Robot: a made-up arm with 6 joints.
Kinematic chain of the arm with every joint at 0, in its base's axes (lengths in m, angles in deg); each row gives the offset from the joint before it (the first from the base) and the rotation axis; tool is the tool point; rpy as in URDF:
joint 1: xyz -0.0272 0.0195 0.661 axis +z
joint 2: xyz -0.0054 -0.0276 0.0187 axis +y
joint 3: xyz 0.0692 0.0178 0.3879 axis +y
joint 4: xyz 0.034 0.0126 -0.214 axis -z
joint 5: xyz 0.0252 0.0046 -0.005 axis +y
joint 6: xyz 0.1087 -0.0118 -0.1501 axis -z
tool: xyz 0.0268 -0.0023 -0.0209 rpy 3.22 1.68 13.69
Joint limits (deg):
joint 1: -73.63..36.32
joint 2: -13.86..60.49
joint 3: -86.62..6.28
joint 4: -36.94..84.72
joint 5: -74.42..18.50
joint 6: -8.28..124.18
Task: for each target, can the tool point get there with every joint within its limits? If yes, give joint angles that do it. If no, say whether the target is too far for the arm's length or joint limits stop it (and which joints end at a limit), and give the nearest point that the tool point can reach.
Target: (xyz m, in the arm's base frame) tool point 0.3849 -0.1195 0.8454
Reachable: yes | joints 12.70 23.72 -43.34 67.86 -58.34 55.85
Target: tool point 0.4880 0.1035 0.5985
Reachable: yes | joints 16.80 36.53 -49.84 17.69 3.41 68.35
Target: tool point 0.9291 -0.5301 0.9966
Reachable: no: too far | nearest point 0.5859 -0.3329 0.8834 | short by 0.412 m
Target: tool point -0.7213 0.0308 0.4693
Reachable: no: joint limits stop it (at a limit: joint 1, joint 2, joint 3) | nearest point -0.2006 -0.1057 0.6290 | short by 0.561 m
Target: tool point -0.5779 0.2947 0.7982
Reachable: no: joint limits stop it (at a limit: joint 1, joint 2, joint 3, joint 4) | nearest point -0.2426 -0.0642 0.8576 | short by 0.495 m
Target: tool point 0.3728 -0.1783 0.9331
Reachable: yes | joints 1.46 9.82 -63.02 73.06 -41.54 112.13
